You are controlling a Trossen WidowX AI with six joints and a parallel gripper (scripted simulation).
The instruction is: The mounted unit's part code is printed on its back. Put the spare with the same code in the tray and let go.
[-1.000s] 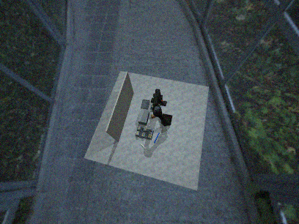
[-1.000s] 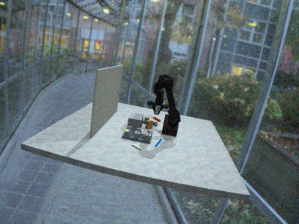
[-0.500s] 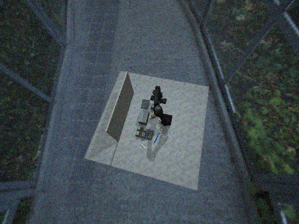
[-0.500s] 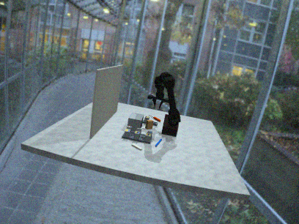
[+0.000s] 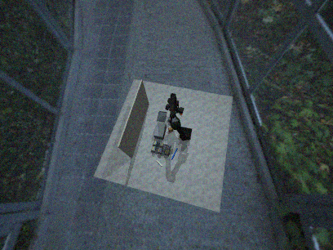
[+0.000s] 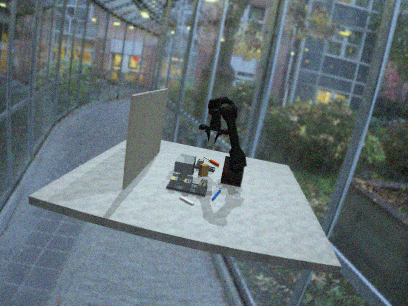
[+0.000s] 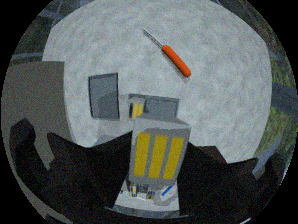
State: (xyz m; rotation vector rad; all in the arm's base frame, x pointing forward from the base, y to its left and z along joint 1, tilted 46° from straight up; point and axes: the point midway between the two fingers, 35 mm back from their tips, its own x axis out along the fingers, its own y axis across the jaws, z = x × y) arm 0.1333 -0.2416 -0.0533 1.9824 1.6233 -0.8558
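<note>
The grey square tray is 150 mm ahead of my gripper tip, 30 mm to the right of it and 170 mm below it. From my gripper tip the other things lie so: tall white panel 380 mm ahead, 160 mm to the left, 50 mm above; then blue pen 40 mm behind, 410 mm to the left, 170 mm below.
</note>
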